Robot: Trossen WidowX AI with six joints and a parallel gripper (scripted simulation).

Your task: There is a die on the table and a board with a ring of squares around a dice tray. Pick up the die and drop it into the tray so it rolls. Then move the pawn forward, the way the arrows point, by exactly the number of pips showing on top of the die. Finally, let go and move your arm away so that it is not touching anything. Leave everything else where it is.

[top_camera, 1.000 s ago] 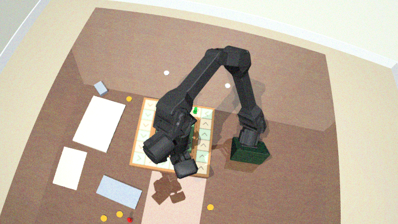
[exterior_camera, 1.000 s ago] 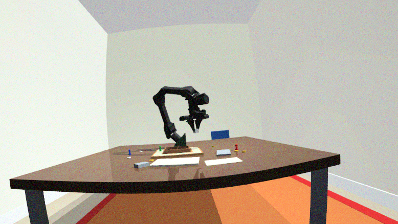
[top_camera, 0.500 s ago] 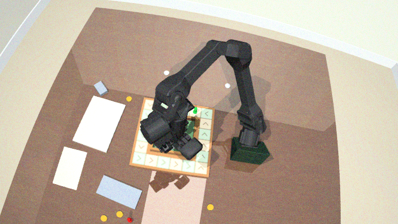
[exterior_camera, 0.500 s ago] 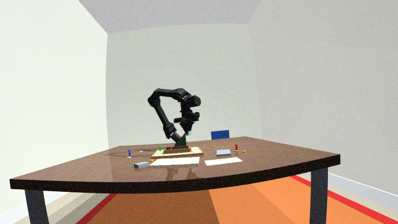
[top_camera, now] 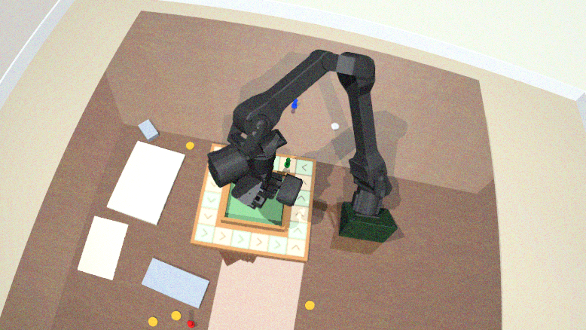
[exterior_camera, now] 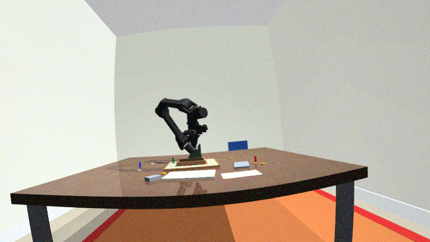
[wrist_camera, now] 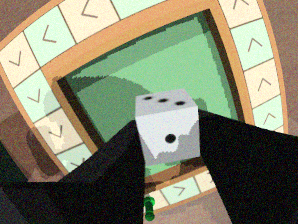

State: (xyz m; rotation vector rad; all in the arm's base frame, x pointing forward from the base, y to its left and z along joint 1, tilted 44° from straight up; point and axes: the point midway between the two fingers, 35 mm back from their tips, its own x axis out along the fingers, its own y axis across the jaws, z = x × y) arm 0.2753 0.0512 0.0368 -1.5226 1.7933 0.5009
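My gripper tip is now 7 cm past the green pawn, 14 cm to the left of it and 7 cm above it. The rest, counted from my gripper tip: green dice tray 3 cm to the right, 9 cm below; grey-blue card 16 cm ahead, 22 cm to the left, 10 cm below; white die right at my gripper tip.
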